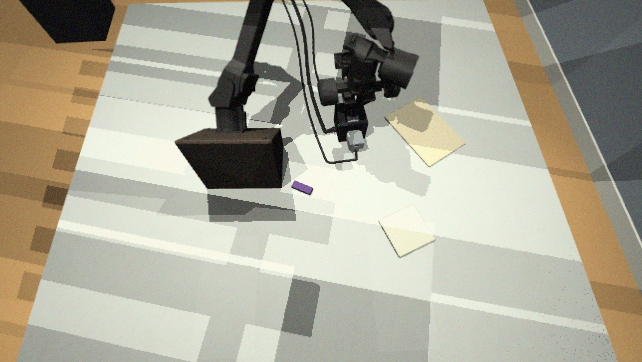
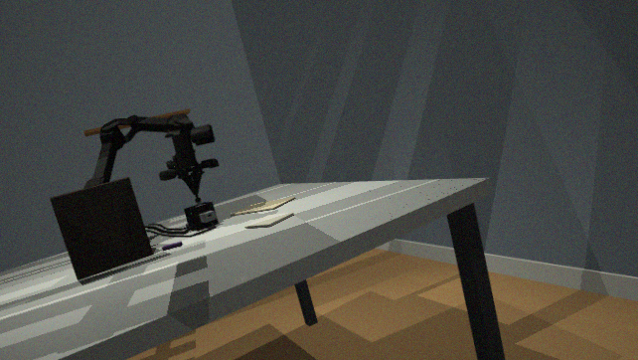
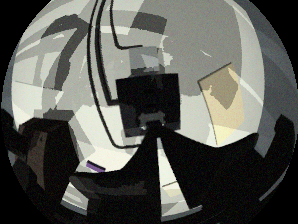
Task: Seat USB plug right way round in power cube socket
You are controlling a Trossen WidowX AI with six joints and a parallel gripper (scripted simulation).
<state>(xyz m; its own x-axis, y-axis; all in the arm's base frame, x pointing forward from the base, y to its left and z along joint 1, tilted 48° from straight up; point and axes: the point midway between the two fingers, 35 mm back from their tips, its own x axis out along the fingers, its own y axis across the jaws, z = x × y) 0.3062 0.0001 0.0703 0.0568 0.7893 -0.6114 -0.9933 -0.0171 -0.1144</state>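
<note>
My gripper tip is 20 mm above the USB plug. The rest, counted from my gripper tip: small purple stick 160 mm to the right, 150 mm behind, 110 mm below.
</note>
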